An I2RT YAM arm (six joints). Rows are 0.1 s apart.
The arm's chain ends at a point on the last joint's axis. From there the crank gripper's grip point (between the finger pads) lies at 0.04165 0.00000 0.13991 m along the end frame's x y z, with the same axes.
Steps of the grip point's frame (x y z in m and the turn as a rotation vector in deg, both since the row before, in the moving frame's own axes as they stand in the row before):
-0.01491, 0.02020, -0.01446, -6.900, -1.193, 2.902
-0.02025, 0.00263, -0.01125, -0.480, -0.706, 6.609
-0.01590, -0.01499, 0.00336, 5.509, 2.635, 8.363
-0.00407, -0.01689, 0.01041, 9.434, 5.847, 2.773
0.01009, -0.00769, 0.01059, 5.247, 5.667, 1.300
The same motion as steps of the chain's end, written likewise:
-0.01152, 0.00132, -0.01415, -6.900, -1.193, 2.902
-0.01818, -0.00324, -0.01173, -0.480, -0.706, 6.609
-0.02279, -0.00822, 0.00577, 5.509, 2.635, 8.363
-0.01854, 0.00330, 0.01708, 9.434, 5.847, 2.773
-0.00364, 0.00380, 0.01592, 5.247, 5.667, 1.300

